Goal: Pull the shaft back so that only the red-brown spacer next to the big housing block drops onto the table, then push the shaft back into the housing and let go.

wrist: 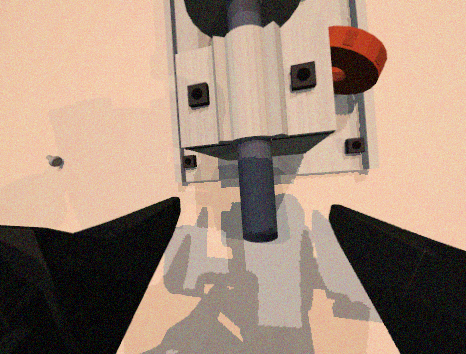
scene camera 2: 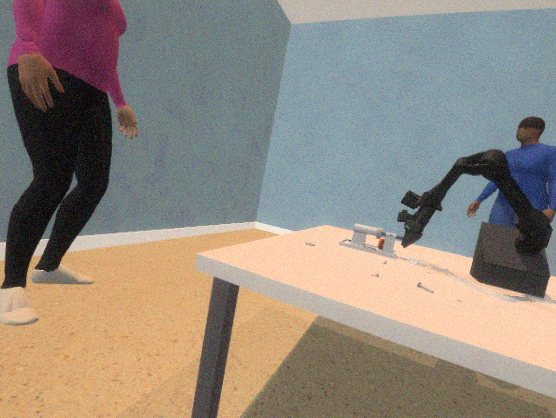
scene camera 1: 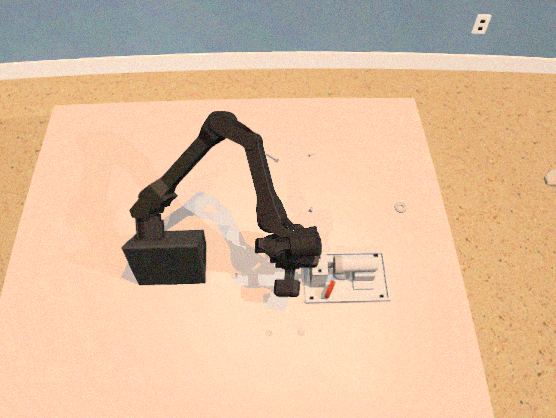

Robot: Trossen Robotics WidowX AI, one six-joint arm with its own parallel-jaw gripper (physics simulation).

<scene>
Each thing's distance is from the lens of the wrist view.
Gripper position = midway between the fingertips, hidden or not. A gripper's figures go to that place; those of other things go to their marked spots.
my gripper [wrist: 254, 207]: 11 cm
red-brown spacer [wrist: 358, 57]: 13 cm
dark shaft [wrist: 255, 166]: 7 cm
The marked spots on the dark shaft and the red-brown spacer are 8 cm apart.
</scene>
